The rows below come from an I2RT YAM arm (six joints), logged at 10 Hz.
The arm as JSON. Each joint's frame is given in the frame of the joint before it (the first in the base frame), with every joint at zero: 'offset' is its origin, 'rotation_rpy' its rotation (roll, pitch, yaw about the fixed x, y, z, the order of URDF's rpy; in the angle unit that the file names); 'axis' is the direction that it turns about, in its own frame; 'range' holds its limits. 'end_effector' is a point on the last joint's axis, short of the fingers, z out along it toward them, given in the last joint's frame.
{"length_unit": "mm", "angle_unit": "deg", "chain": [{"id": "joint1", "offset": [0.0, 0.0, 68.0], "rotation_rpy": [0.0, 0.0, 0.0], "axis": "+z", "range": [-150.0, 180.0]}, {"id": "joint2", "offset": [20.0, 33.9, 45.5], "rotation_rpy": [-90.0, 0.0, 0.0], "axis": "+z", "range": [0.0, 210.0]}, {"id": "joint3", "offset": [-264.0, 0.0, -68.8], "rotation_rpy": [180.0, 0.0, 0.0], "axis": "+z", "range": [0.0, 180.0]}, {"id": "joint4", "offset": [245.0, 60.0, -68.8], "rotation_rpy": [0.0, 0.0, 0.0], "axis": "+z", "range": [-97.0, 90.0]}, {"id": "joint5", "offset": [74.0, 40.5, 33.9], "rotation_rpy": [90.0, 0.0, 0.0], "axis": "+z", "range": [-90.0, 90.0]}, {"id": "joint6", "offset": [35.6, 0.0, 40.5], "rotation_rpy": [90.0, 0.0, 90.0], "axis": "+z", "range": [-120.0, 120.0]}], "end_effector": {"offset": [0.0, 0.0, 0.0], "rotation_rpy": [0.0, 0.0, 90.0]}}
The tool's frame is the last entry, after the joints.
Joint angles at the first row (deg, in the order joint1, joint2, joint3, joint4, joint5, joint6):
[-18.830, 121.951, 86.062, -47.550, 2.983, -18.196]
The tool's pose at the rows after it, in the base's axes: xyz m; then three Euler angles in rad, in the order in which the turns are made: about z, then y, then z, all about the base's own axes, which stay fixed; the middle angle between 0 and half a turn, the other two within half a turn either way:
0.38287, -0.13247, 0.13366, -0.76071, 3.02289, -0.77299
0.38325, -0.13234, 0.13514, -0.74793, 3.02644, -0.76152
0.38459, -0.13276, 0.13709, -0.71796, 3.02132, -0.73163
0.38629, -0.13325, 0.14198, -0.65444, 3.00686, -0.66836
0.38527, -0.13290, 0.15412, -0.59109, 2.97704, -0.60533
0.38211, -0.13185, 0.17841, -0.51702, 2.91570, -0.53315
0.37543, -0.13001, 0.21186, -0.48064, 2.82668, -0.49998
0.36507, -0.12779, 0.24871, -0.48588, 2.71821, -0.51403
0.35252, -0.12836, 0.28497, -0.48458, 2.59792, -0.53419
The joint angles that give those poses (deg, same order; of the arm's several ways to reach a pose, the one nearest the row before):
[-18.829, 121.951, 86.085, -47.988, 2.918, -18.282]
[-18.808, 121.951, 86.455, -48.512, 2.765, -18.174]
[-18.809, 121.950, 86.914, -48.621, 2.699, -18.175]
[-18.808, 121.579, 87.461, -48.600, 2.568, -18.174]
[-18.808, 119.787, 87.462, -48.600, 2.568, -18.196]
[-18.807, 116.180, 87.458, -48.598, 2.612, -18.174]
[-18.830, 111.174, 87.481, -48.511, 3.027, -18.196]
[-18.895, 105.579, 87.504, -48.031, 4.317, -18.196]
[-19.464, 100.290, 87.854, -46.895, 5.737, -18.196]

